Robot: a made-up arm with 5 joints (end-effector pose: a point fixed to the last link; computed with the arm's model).
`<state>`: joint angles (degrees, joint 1 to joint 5).
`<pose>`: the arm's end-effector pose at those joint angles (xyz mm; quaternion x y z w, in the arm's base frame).
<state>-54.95 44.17 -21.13 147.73 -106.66</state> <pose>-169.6 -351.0 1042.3 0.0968 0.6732 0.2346 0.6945</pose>
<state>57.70 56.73 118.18 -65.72 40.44</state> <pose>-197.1 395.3 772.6 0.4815 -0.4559 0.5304 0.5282</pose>
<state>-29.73 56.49 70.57 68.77 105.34</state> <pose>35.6 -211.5 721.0 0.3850 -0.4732 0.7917 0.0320</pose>
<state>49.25 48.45 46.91 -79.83 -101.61</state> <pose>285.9 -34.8 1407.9 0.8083 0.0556 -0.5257 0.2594</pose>
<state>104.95 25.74 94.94 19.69 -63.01</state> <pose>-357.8 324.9 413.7 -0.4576 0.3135 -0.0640 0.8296</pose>
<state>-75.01 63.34 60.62 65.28 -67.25</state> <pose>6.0 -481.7 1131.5 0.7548 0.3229 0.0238 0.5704</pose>
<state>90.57 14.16 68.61 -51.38 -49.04</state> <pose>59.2 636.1 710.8 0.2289 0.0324 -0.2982 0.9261</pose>
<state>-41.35 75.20 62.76 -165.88 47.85</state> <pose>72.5 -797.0 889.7 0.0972 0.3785 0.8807 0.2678</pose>
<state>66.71 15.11 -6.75 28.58 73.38</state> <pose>-111.8 145.2 710.7 0.2009 -0.0977 0.3948 0.8912</pose>
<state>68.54 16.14 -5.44 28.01 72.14</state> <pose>-107.9 151.0 700.4 0.1848 -0.0964 0.3935 0.8954</pose>
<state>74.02 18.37 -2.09 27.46 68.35</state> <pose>-103.9 164.7 673.1 0.1409 -0.0792 0.3876 0.9075</pose>
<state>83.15 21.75 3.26 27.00 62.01</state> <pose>-100.8 180.5 624.3 0.0668 -0.0465 0.3751 0.9234</pose>
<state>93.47 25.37 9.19 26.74 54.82</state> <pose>-99.5 187.1 563.3 -0.0203 -0.0087 0.3569 0.9339</pose>
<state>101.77 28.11 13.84 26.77 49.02</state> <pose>-100.2 182.6 511.6 -0.0929 0.0221 0.3386 0.9361</pose>
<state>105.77 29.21 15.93 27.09 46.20</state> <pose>-102.4 177.2 487.2 -0.1283 0.0395 0.3272 0.9354</pose>
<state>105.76 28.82 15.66 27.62 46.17</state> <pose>-105.5 177.6 489.7 -0.1275 0.0456 0.3245 0.9361</pose>
